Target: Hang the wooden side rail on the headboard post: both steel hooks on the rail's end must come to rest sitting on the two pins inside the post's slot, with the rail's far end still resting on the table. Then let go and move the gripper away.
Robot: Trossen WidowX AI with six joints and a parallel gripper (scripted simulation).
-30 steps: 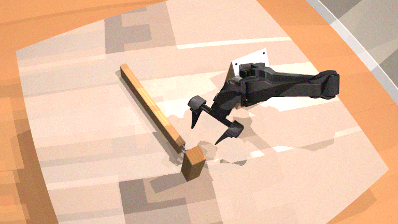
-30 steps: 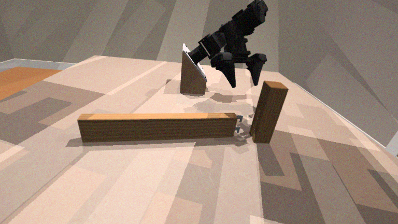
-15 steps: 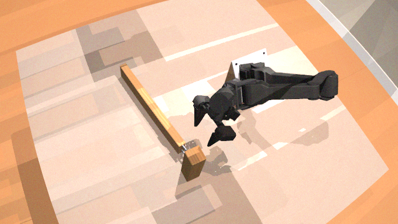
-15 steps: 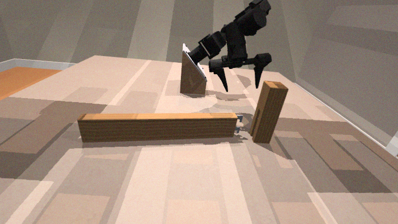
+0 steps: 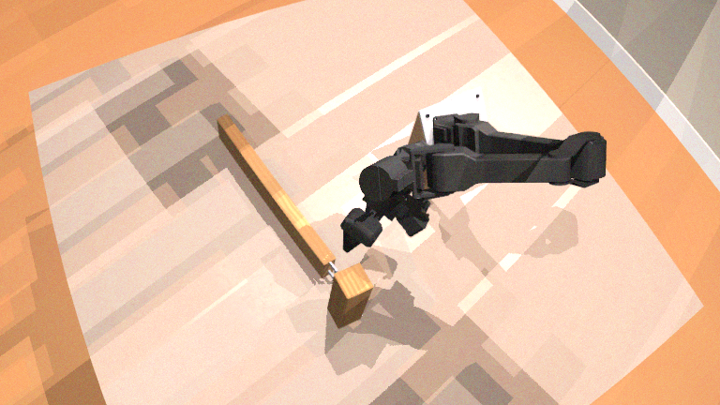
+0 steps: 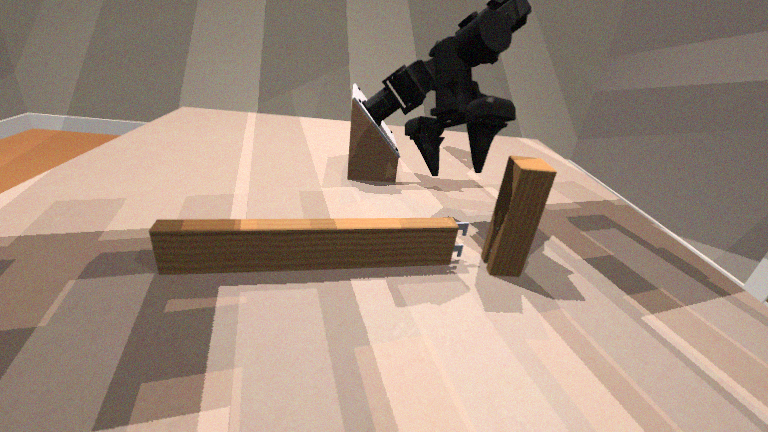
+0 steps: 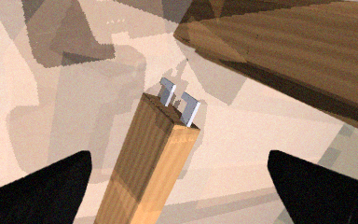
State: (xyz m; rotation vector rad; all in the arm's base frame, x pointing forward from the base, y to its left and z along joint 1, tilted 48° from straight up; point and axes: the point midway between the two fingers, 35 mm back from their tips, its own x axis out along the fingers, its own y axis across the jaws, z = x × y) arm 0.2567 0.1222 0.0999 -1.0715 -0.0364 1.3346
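Right now my gripper tip is 5 cm short of the headboard post, 9 cm to the right of it and 5 cm above it.
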